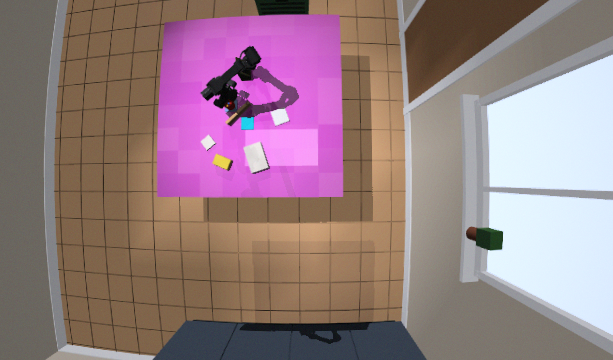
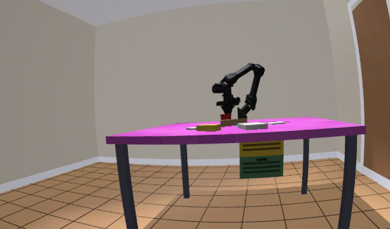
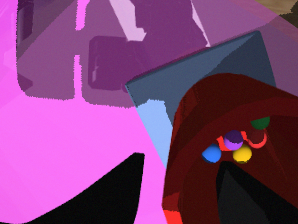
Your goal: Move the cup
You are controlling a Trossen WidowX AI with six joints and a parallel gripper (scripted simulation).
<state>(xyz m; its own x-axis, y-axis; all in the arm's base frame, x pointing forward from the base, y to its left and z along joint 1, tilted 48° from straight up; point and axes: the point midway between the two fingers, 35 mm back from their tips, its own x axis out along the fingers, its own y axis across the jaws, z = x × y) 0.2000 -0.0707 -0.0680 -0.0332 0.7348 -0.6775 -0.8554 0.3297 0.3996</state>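
The red cup lies 3 cm ahead of my gripper tip, 2 cm to the right of it and 2 cm below it. Also, from my gripper tip: cyan pad 15 cm ahead, 10 cm to the left, 7 cm below; brown block 9 cm ahead, 4 cm to the left, 5 cm below; light blue pad 2 cm ahead, 1 cm to the right, 7 cm below.
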